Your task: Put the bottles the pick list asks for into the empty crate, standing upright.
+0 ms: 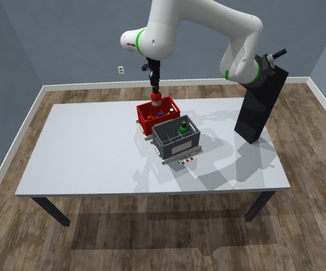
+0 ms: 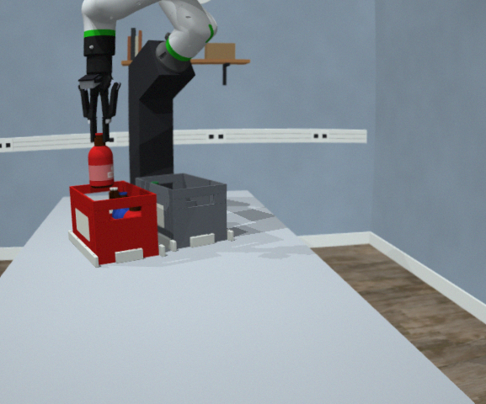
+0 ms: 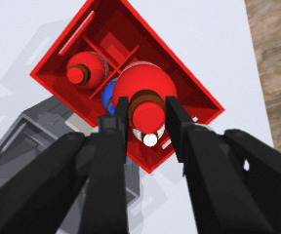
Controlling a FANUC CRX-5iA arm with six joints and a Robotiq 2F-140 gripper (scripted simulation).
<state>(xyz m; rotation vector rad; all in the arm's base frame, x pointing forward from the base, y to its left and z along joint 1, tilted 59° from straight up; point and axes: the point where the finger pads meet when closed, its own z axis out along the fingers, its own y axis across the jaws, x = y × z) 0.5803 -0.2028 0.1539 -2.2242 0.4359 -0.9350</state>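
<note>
Now: the red bottle 8 cm below my hand. From my hand the other things lie so: white-capped bottle 11 cm behind, 1 cm to the right, 26 cm below; then red crate 1 cm behind, 2 cm to the left, 27 cm below; then blue-label bottle 4 cm behind, 5 cm to the left, 26 cm below.
</note>
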